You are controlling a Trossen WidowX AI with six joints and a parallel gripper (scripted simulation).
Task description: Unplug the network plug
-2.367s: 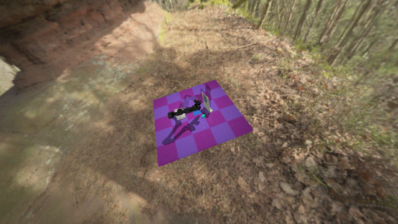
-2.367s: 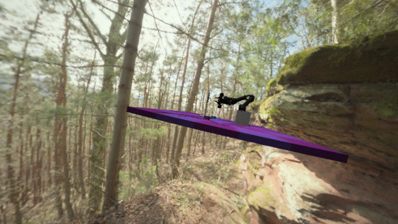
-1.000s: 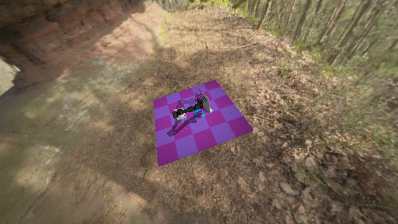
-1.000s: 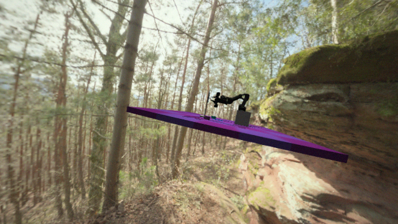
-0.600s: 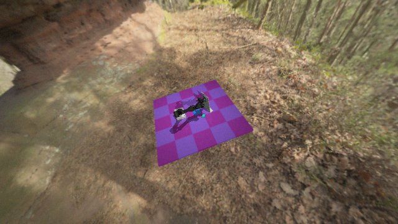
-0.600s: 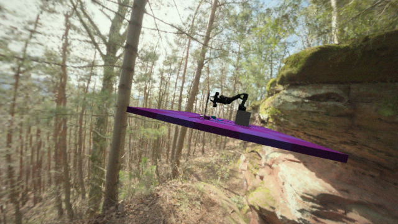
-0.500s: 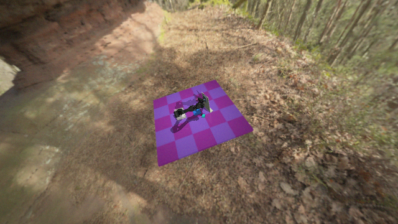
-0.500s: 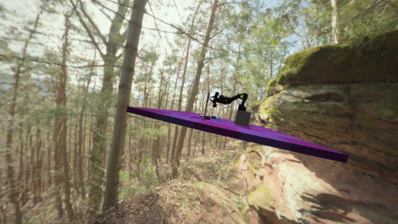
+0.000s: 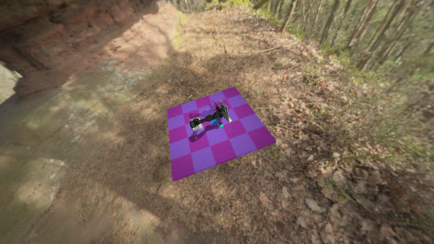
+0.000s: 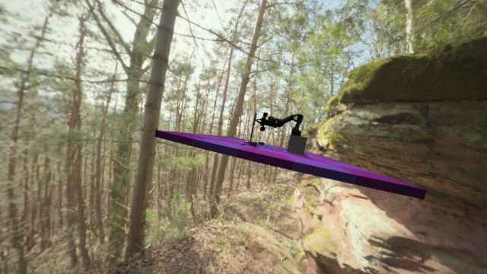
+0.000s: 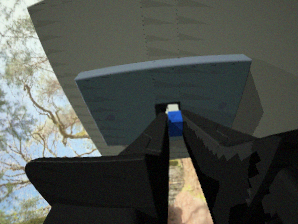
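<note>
My gripper tip is now 23 cm above the blue marked square, 15 cm past it and 3 cm to the right of it. The rest, counted from my gripper tip: cyan cube (22 cm below, 11 cm to the right, 8 cm behind); then blue plug (right at my gripper tip); then grey upright panel (9 cm below, 2 cm ahead, 1 cm to the left).
</note>
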